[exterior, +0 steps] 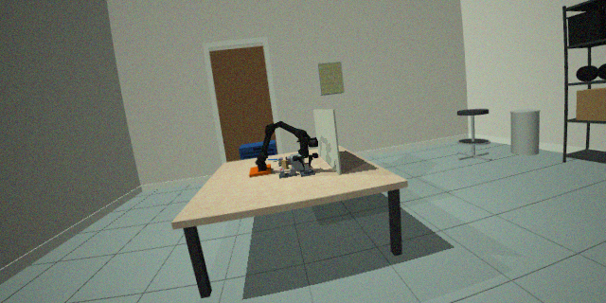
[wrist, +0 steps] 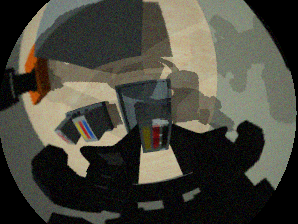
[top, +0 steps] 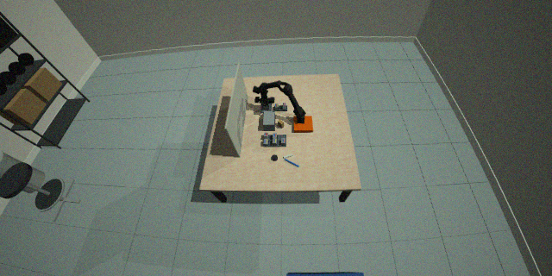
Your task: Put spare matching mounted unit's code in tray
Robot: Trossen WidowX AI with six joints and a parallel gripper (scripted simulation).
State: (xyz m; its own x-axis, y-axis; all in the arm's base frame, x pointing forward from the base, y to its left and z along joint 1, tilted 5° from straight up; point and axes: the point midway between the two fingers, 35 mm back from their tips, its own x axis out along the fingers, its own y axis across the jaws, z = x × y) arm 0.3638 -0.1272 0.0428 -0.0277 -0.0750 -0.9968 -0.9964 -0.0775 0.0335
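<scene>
Right now the dark tray is 30 mm below my gripper tip. The rest, counted from my gripper tip: spare (20 mm above); grey mounted unit (80 mm behind, 190 mm to the left, 10 mm above); tan block (190 mm behind, 190 mm to the left).
</scene>
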